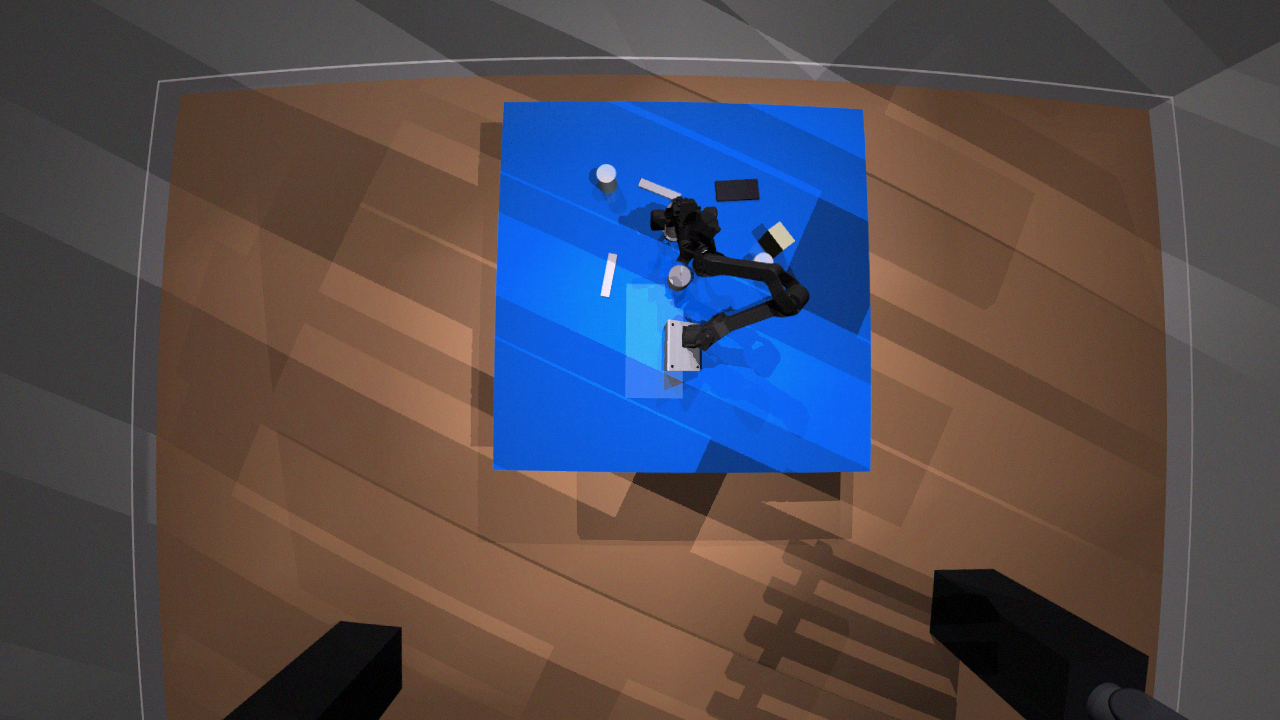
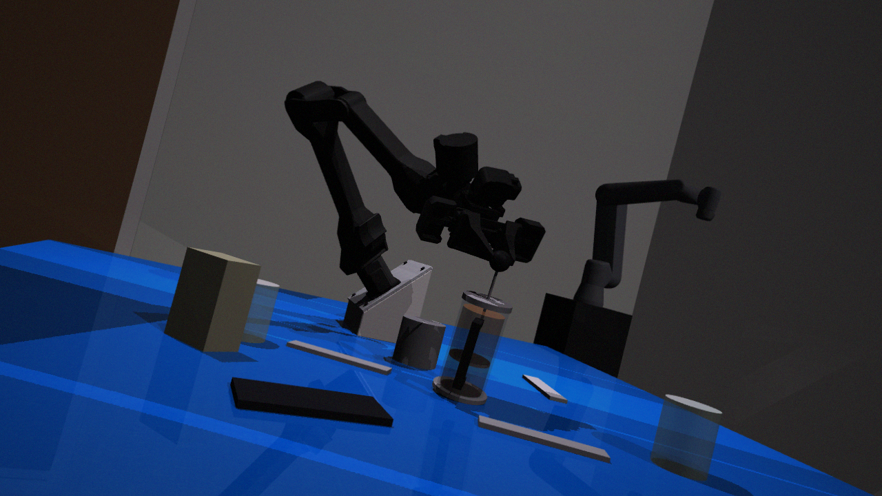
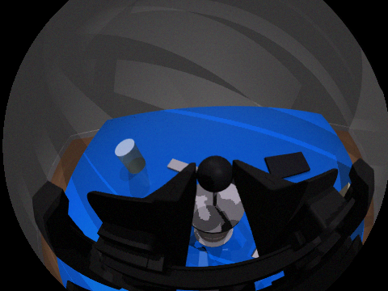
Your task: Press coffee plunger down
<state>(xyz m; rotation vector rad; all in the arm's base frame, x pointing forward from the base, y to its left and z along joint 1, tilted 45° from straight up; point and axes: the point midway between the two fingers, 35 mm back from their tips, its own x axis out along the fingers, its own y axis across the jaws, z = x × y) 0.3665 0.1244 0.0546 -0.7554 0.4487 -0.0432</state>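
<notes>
My gripper tip is now 100 mm above the coffee press and 10 mm to the left of it. From my gripper tip the other things lie so: grey cylinder 200 mm behind, 160 mm below, 20 mm to the right; then black slab 220 mm to the right, 190 mm below, 130 mm ahead.
</notes>
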